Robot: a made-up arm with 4 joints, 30 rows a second.
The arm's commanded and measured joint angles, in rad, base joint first. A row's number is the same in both.
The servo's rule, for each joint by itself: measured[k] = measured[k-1] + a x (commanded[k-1-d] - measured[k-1]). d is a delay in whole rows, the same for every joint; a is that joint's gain. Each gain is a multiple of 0.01, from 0.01 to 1. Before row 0 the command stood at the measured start. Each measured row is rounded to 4 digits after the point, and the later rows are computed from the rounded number. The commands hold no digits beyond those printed.
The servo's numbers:
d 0
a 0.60 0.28 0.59 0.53
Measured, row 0:
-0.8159 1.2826 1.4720 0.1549
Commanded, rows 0 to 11:
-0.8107 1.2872 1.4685 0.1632
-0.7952 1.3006 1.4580 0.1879
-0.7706 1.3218 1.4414 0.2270
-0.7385 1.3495 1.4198 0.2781
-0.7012 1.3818 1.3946 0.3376
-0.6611 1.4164 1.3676 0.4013
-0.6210 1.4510 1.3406 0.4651
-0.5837 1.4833 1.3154 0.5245
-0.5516 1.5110 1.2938 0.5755
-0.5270 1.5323 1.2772 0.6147
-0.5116 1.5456 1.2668 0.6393
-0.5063 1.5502 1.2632 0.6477
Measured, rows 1 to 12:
-0.8128 1.2839 1.4699 0.1593
-0.8022 1.2886 1.4629 0.1745
-0.7832 1.2979 1.4502 0.2023
-0.7564 1.3123 1.4323 0.2425
-0.7233 1.3318 1.4101 0.2929
-0.6860 1.3555 1.3850 0.3504
-0.6470 1.3822 1.3588 0.4112
-0.6090 1.4105 1.3332 0.4712
-0.5746 1.4386 1.3100 0.5265
-0.5460 1.4648 1.2906 0.5732
-0.5254 1.4874 1.2766 0.6082
-0.5139 1.5050 1.2687 0.6291

